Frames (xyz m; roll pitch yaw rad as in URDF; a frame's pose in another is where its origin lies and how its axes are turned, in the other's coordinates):
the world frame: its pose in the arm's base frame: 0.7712 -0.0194 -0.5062 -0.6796 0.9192 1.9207
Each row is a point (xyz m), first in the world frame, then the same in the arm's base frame.
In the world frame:
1: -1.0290 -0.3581 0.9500
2: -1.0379 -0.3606 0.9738
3: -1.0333 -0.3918 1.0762
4: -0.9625 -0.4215 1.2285
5: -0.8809 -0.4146 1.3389
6: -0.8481 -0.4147 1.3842
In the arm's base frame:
1: 0.4232 0.0052 0.8966
2: 0.4073 0.0107 0.9159
3: 0.3416 0.0737 0.9724
4: 0.2213 0.1916 0.9993
5: 0.1119 0.2733 0.9838
6: 0.0688 0.3087 0.9792

